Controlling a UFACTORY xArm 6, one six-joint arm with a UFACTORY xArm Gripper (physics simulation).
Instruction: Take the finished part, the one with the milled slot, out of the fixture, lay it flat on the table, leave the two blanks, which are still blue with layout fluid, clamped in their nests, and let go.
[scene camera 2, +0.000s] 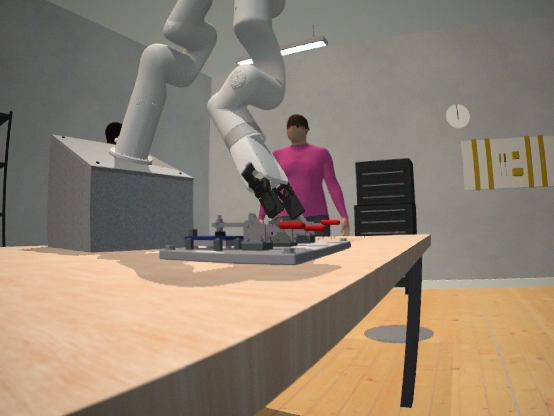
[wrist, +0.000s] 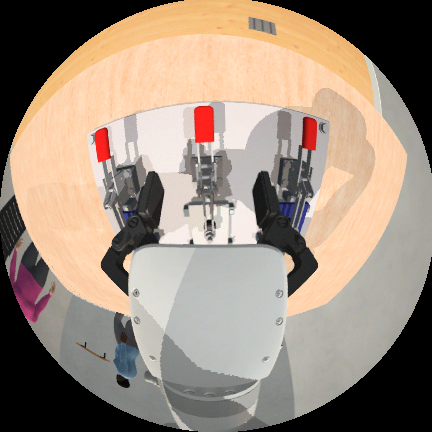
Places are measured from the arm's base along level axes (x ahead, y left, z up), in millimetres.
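Pixels of known places: gripper, fingertip midpoint: (scene camera 2: 288, 214) (wrist: 207, 178); arm's base, origin of the base link: (scene camera 2: 130, 157).
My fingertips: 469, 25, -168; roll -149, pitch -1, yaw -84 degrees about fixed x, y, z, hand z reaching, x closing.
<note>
For each thing: its middle in the pictures, then the offset to it from my fingertips, as dx, dy, dz. "pt": a spot on its surface instead. Level surfaces: height alone.
- finished part, body centre: (wrist: 209, 230) -93, -11, -45
- middle clamp's red handle, body centre: (wrist: 203, 125) +46, +9, -24
- left handle, surface spot: (wrist: 102, 145) pt +31, +113, -9
- right handle, body centre: (wrist: 309, 134) +62, -100, -19
- fixture plate, body centre: (wrist: 207, 190) (scene camera 2: 269, 249) -40, -4, -63
- wooden table, its level: dz -71
The finished part (wrist: 223, 215), pale metal, sits in the middle nest under the middle clamp's arm; its slot cannot be made out, and my hand hides its near end. The blue blanks (wrist: 295, 211) (scene camera 2: 230, 238) sit in the outer nests under their clamp arms; in the wrist view the left one is mostly hidden by my finger. The middle clamp's red handle (wrist: 204, 125) lies low, pointing away from my hand, like the left handle (wrist: 102, 145) and the right handle (wrist: 309, 134). My gripper (scene camera 2: 286, 212) (wrist: 207, 178) is wide open and empty, above the clamps, its fingers either side of the middle clamp.
The fixture plate (scene camera 2: 227, 257) (wrist: 170, 145) lies on the wooden table (scene camera 2: 125, 320) (wrist: 160, 65). The clamps' upright metal bodies (scene camera 2: 255, 232) stand close under my fingers. The grey robot pedestal (scene camera 2: 140, 210) is at the left. A person in pink (scene camera 2: 306, 175) stands behind the table.
</note>
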